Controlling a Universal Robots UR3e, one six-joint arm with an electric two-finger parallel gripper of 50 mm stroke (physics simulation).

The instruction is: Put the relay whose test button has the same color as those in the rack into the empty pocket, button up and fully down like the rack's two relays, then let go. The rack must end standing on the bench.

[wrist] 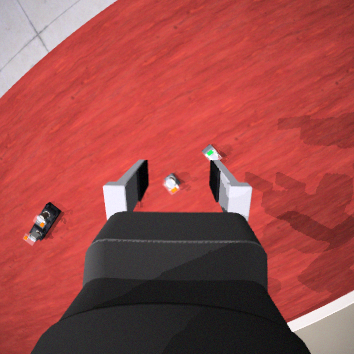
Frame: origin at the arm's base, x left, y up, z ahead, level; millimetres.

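Seen in the pictures: gripper, fingertip midpoint: (178,172).
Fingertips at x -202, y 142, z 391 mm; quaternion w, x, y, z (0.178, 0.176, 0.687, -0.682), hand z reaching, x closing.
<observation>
A point is followed by its place in that frame.
The black rack (54,210) {z 394, x 118, y -77 mm} is at the left in the wrist view, with two relays (41,220) {z 393, x 133, y -44 mm} (31,237) {z 372, x 190, y -45 mm} in it, both showing orange buttons. Its upper-right end shows black, with no relay there; the pocket's inside is too small to make out. A loose relay with an orange button (171,183) {z 332, x -152, y -49 mm} lies on the red bench, seen between the fingers and well below them. A loose relay with a green button (211,152) {z 349, x -241, y -47 mm} lies further up and right, by the right fingertip in the view. My gripper (178,172) {z 391, x -202, y 142 mm} is open and empty, high above the bench.
The red bench top (150,90) {z 497, x -198, y -91 mm} has a curved edge, with pale floor tiles (25,40) past it at the top left. A white rim (325,312) runs along the lower right. Shadows of the arm fall on the bench at the right.
</observation>
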